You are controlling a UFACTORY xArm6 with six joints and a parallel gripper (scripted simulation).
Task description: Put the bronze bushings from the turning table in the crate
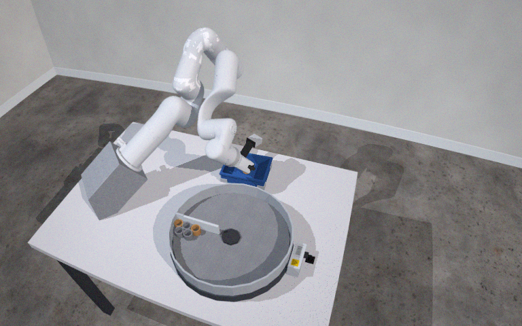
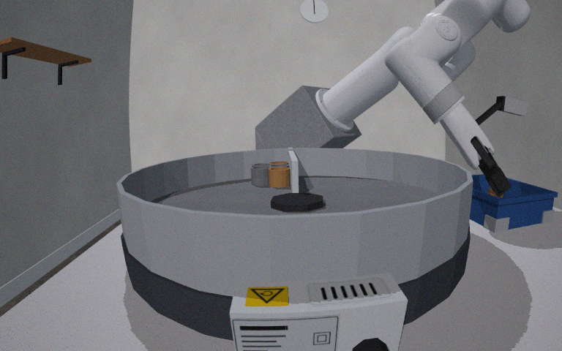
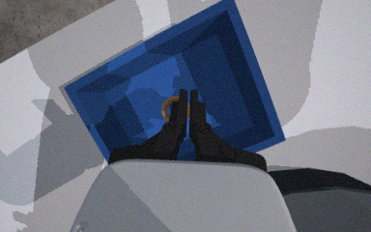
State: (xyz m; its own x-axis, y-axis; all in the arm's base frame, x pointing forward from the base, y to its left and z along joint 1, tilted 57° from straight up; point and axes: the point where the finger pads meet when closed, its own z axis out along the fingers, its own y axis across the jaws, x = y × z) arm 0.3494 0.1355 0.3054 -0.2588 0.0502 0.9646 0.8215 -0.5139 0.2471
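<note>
The blue crate is 20 mm behind my hand and 30 mm below it. Round my hand: turning table 130 mm ahead, 330 mm to the right.
</note>
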